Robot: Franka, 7 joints.
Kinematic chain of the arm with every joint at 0, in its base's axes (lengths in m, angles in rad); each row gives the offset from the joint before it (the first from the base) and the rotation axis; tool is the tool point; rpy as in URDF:
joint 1: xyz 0 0 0.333 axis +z
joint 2: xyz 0 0 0 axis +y
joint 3: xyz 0 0 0.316 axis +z
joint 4: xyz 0.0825 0 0 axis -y
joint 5: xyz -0.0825 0 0.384 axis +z
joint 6: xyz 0 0 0 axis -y
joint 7: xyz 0.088 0 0 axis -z
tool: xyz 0 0 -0.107 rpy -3.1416 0 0
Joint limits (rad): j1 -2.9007..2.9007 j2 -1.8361..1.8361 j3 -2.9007..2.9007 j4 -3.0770..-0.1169 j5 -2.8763..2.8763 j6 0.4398..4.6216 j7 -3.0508..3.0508
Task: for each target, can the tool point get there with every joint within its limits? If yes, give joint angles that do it. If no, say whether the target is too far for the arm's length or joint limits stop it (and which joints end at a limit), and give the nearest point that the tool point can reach.
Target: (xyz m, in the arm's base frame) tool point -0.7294 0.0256 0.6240
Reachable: yes | joints -0.6042 -0.5310 -2.3234 -1.2270 -0.9315 2.3585 1.3530
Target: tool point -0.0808 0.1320 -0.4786
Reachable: no: joint limits stop it (at a limit: joint 2) | nearest point -0.0940 0.1536 -0.3506 | short by 0.130 m
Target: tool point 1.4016 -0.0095 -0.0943
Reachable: no: too far | nearest point 0.8206 -0.0056 0.0828 | short by 0.607 m
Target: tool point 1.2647 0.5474 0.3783
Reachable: no: too far | nearest point 0.7869 0.3406 0.3612 | short by 0.521 m
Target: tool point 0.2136 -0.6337 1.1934
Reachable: no: too far | nearest point 0.1682 -0.4989 1.0104 | short by 0.232 m
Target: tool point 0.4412 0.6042 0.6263
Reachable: yes | joints 1.1589 0.5786 -0.4815 -1.0239 -1.6572 2.9430 -0.1545
